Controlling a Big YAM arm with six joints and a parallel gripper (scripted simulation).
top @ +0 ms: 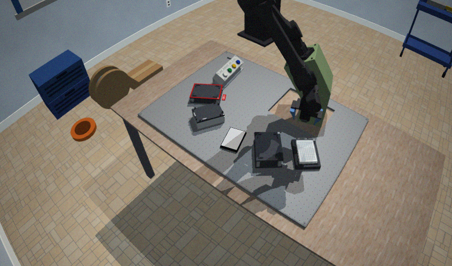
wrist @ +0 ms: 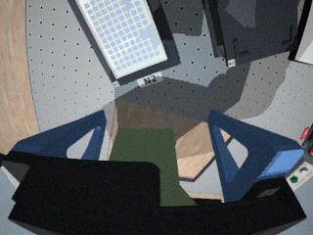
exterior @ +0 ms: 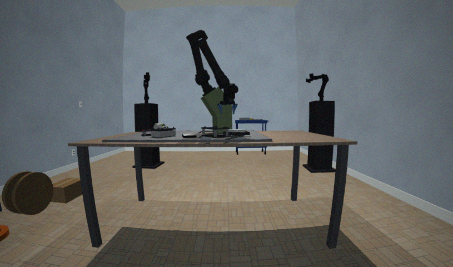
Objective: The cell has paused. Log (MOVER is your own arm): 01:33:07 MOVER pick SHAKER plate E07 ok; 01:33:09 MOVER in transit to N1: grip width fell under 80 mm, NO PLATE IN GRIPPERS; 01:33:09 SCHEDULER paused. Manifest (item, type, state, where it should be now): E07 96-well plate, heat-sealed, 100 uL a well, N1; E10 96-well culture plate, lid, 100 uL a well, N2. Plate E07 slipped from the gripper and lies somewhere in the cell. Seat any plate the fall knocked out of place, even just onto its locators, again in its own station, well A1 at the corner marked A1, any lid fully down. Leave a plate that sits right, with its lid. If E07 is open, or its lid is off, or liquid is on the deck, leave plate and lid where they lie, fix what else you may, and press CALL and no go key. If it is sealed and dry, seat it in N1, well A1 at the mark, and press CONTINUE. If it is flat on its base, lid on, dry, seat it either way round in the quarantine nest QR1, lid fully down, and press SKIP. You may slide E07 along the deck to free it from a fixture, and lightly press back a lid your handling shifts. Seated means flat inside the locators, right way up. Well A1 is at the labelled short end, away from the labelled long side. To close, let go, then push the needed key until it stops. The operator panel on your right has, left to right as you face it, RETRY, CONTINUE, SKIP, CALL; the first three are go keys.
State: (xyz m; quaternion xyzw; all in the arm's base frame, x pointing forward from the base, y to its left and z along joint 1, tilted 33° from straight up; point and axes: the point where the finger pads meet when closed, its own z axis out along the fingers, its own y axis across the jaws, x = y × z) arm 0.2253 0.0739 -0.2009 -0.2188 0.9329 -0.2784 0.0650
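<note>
Now: hand 25 cm to the left of the plate E07, 20 cm short of it and 15 cm above it. The rest, counted from my hand: grey retry key (58 cm to the right, 9 cm below, 8 cm behind); then yellow skip key (60 cm to the right, 18 cm behind, 9 cm below); then green continue key (59 cm to the right, 13 cm behind, 9 cm below).
</note>
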